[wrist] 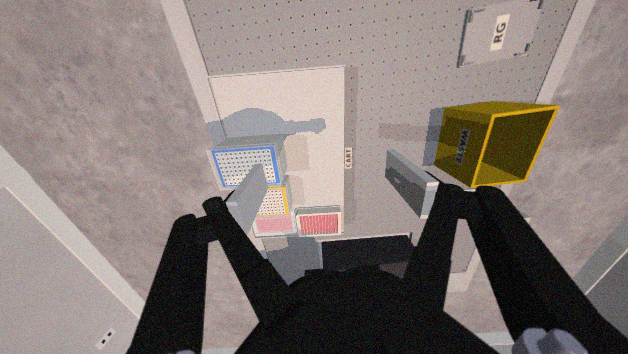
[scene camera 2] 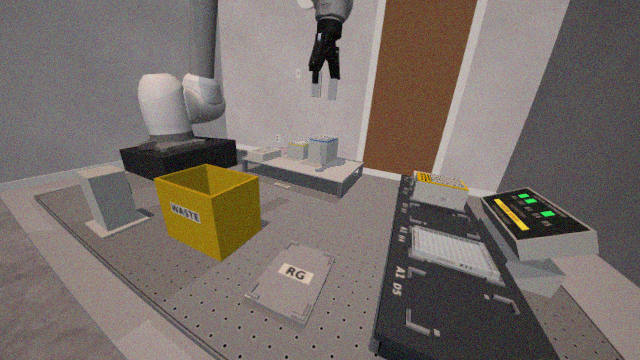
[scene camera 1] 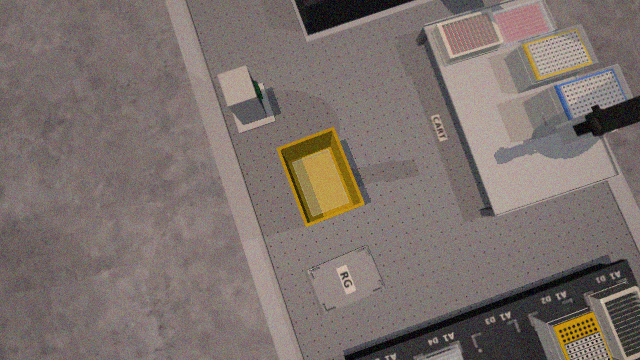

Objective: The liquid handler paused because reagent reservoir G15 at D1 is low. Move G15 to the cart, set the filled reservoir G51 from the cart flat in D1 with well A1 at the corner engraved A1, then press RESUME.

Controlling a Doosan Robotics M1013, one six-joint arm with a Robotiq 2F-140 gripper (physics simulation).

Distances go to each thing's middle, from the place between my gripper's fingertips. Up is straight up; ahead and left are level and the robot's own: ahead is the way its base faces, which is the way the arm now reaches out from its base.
The red-striped trough reservoir [wrist: 320,220] is 270 mm behind my hand, 10 mm to the left of it and 240 mm below it. Round my hand: clear plate [scene camera 2: 465,255] (400 mm ahead, 270 mm to the right, 240 mm below); RG plate nest [scene camera 2: 290,286] (160 mm ahead, 400 mm to the right, 300 mm below); yellow WASTE bin [scene camera 2: 214,210] (60 mm behind, 390 mm to the right, 240 mm below).
